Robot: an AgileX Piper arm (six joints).
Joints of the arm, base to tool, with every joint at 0 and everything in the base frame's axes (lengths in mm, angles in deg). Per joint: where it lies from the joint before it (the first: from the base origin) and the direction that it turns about. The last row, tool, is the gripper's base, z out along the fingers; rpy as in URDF.
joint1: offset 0 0 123 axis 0 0 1
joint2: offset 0 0 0 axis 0 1 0
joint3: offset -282.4 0 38.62 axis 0 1 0
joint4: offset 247.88 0 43.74 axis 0.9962 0 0.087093
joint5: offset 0 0 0 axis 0 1 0
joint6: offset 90.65 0 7.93 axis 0.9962 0 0.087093
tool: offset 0 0 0 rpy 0 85.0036 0
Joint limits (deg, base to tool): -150..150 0..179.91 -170..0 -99.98..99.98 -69.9..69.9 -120..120
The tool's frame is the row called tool.
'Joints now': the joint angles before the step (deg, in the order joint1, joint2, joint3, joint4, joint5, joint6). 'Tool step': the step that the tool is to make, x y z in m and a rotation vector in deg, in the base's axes. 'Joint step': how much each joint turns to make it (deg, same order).
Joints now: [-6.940 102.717 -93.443 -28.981 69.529 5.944]
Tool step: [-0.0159 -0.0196 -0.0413 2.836 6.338 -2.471]
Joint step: [-3.820 0.111 8.393 1.830 -2.345 -0.605]
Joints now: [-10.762 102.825 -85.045 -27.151 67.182 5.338]
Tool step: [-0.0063 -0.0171 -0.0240 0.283 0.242 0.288]
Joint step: [-3.035 0.419 4.910 -0.384 -5.967 -0.653]
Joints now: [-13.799 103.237 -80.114 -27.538 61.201 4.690]
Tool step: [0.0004 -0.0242 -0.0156 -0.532 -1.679 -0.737]
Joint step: [-3.739 1.800 1.251 -0.930 -5.566 -0.259]
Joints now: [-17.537 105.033 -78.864 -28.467 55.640 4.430]
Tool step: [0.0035 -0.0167 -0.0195 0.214 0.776 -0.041]
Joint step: [-2.344 3.075 0.002 -0.384 -3.006 -0.935]
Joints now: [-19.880 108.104 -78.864 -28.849 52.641 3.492]
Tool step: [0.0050 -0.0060 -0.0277 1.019 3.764 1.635]
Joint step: [-0.632 4.067 0.069 -0.125 -1.128 -1.932]
